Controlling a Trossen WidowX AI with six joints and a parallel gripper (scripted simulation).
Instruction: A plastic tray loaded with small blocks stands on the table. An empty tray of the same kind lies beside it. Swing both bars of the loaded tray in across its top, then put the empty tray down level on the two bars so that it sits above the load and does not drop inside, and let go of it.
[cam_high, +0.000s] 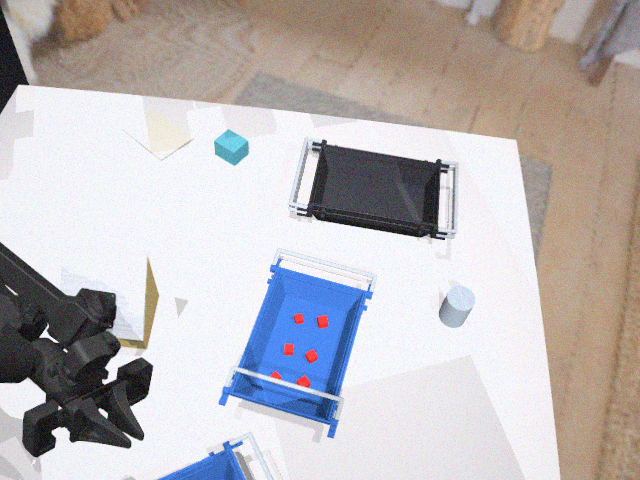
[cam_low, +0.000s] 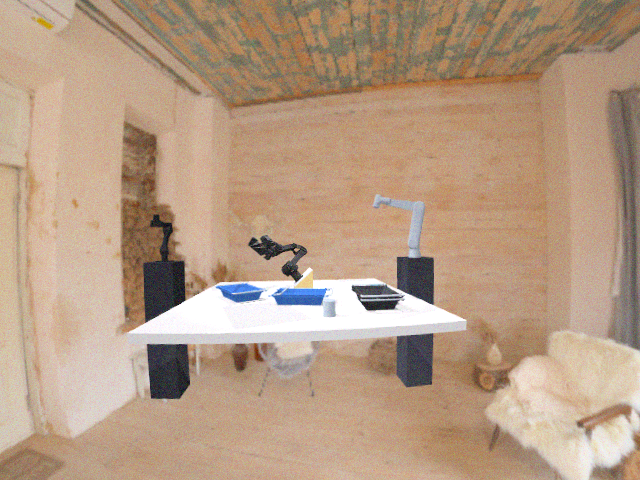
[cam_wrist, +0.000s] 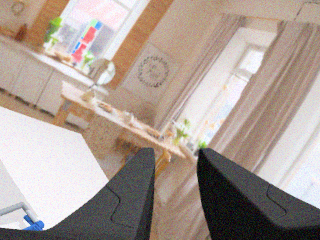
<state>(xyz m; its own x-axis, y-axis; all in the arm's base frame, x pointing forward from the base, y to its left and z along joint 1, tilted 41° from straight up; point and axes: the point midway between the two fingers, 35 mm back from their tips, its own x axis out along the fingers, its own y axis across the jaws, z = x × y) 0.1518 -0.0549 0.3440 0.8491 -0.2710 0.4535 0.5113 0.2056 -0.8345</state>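
Right now my gripper tip is 26 cm above the blue tray, 7 cm to the left of it and 2 cm short of it. Also, from my gripper tip: grey cylinder (47 cm ahead, 40 cm to the left, 26 cm below); teal cube (76 cm to the left, 28 cm below, 3 cm behind); cream sheet (80 cm to the left, 30 cm below, 22 cm behind).
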